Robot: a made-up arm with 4 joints.
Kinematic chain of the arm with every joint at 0, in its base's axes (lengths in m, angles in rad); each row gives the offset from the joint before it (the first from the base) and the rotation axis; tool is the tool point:
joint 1: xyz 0 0 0.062 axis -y
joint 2: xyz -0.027 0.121 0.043 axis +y
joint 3: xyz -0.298 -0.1 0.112 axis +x
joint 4: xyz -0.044 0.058 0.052 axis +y
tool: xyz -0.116 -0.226 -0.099
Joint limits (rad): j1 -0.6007..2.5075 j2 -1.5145..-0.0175 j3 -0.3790..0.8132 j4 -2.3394..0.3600
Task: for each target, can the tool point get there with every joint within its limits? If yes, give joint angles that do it. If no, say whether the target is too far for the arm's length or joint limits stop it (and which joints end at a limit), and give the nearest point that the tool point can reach.
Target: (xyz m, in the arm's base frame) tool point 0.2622 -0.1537 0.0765
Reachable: yes | joints 2.2258 -1.2628 -0.0809 -1.2525
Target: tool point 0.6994 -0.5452 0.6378
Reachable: no: too far | nearest point 0.3989 -0.1467 0.3084 | short by 0.598 m
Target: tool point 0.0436 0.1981 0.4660
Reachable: no: joint limits stop it (at a limit: joint 1, joint 2, joint 3) | nearest point 0.1621 -0.0219 0.3357 | short by 0.282 m
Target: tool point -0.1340 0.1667 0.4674
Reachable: no: joint limits stop it (at a limit: joint 2, joint 3, joint 4) | nearest point -0.1043 -0.1212 0.3777 | short by 0.303 m
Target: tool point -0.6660 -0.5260 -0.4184
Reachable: no: too far | nearest point -0.4447 -0.1418 -0.2588 | short by 0.471 m
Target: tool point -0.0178 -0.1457 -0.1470
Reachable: yes | joints 0.8163 -1.3144 0.0808 -2.0208
